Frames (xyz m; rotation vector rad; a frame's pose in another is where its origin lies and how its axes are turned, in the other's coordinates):
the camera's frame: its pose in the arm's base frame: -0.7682 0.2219 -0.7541 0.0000 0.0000 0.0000
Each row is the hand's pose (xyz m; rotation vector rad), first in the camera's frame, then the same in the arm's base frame.
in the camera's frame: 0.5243 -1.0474 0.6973 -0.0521 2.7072 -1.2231
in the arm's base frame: -0.2439 -0.8255 -0.0568 -0.0521 2.7072 -1.2231
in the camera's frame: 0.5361 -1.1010 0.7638 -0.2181 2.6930 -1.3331
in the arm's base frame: -0.2321 -0.8791 0.0097 -0.2181 2.6930 -1.3331
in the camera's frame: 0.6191 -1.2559 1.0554 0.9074 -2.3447 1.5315
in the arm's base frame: -0.1491 -1.0340 0.3013 0.9074 -2.3447 1.5315
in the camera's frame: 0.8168 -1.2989 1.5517 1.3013 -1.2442 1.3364
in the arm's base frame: 0.0486 -1.0770 0.7976 1.3013 -1.2442 1.3364
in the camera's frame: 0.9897 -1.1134 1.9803 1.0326 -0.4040 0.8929
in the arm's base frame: 0.2215 -0.8915 1.2262 1.0326 -0.4040 0.8929
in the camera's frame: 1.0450 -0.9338 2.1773 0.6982 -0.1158 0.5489
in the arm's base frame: 0.2768 -0.7119 1.4232 0.6982 -0.1158 0.5489
